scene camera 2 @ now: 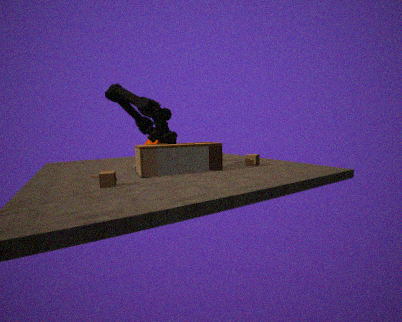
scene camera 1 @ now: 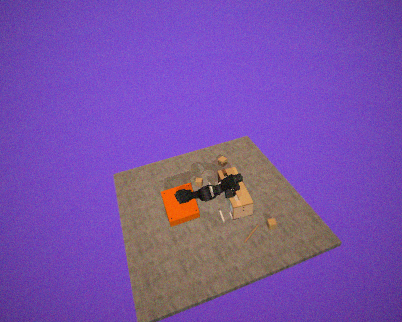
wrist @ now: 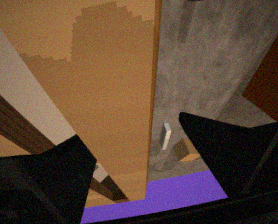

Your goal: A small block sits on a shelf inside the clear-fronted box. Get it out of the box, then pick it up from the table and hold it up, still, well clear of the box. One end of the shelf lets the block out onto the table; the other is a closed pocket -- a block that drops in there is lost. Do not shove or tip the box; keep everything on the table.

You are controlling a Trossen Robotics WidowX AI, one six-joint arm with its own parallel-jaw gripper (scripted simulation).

A tan box shows in scene camera 2, in scene camera 1 and in the wrist view (pixel 95 76). The same spot on the tan box: (scene camera 1: pixel 241 205) is (scene camera 2: pixel 137 145).
